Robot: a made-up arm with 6 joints.
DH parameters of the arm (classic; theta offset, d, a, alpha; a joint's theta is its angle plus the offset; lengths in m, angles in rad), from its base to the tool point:
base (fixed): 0 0.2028 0.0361 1.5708
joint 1: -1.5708 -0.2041 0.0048 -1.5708
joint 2: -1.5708 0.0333 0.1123 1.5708
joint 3: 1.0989 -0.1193 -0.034 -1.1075
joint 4: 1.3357 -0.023 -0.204 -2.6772
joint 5: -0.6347 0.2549 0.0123 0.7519
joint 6: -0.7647 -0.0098 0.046 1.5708
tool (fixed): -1.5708 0.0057 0 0
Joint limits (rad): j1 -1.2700..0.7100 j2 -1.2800..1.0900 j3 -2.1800..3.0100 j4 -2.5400..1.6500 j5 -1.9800..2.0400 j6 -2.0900..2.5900
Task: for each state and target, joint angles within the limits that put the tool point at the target. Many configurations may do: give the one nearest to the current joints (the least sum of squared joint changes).
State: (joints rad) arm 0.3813 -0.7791 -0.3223 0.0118 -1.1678 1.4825
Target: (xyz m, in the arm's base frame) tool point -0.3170 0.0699 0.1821
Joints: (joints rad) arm 0.4391 -1.1218 -0.2482 0.1150 -1.3601 1.4439
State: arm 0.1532 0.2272 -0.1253 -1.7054 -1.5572 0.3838
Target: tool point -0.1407 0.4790 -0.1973
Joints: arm -0.1505 1.0011 0.5062 -1.9860 -1.9800 0.7966
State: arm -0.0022 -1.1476 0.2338 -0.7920 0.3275 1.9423
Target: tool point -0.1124 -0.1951 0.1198
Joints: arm 0.3179 -1.1811 -0.3011 -1.6534 0.0938 1.2854
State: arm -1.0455 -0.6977 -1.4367 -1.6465 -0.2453 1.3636
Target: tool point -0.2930 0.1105 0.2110
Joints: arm -1.2700 -0.7801 -1.3179 -0.9123 -0.0605 1.2642
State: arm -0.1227 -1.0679 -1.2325 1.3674 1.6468 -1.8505
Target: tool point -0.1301 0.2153 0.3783
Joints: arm -0.8930 -0.9806 -1.5764 0.9681 1.6633 -1.7500
